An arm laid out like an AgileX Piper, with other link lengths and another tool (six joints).
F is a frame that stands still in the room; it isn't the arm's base.
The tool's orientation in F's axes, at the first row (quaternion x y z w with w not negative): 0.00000, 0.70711, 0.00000, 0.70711
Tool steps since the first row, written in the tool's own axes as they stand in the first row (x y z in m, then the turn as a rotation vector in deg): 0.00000, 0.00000, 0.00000, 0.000, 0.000, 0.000; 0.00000, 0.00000, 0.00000, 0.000, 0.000, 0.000; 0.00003, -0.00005, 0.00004, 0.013, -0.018, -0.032; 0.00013, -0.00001, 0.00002, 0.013, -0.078, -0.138; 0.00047, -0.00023, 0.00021, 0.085, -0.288, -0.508; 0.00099, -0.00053, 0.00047, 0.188, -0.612, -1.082; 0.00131, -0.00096, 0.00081, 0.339, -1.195, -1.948; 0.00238, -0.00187, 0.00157, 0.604, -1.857, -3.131; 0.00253, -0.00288, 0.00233, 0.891, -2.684, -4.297; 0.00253, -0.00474, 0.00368, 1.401, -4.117, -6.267; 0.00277, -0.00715, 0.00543, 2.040, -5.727, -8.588; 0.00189, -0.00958, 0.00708, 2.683, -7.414, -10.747; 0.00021, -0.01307, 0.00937, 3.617, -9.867, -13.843
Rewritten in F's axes. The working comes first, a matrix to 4 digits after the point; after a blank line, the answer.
The tool's axes in the first row as the columns of a matrix, in F's axes (used below as rounded here):
0.0000, 0.0000, 1.0000
0.0000, 1.0000, 0.0000
-1.0000, 0.0000, 0.0000

0.00000, 0.00000, 0.00000, 0.000, 0.000, 0.000; 0.00000, 0.00000, 0.00000, 0.000, 0.000, 0.000; 0.00004, -0.00005, -0.00003, -0.032, -0.018, -0.013; 0.00002, -0.00001, -0.00013, -0.138, -0.078, -0.013; 0.00021, -0.00023, -0.00047, -0.508, -0.288, -0.085; 0.00047, -0.00053, -0.00099, -1.082, -0.612, -0.188; 0.00081, -0.00096, -0.00131, -1.948, -1.195, -0.339; 0.00157, -0.00187, -0.00238, -3.131, -1.857, -0.604; 0.00233, -0.00288, -0.00253, -4.297, -2.684, -0.891; 0.00368, -0.00474, -0.00253, -6.267, -4.117, -1.401; 0.00543, -0.00715, -0.00277, -8.588, -5.727, -2.040; 0.00708, -0.00958, -0.00189, -10.747, -7.414, -2.683; 0.00937, -0.01307, -0.00021, -13.843, -9.867, -3.617
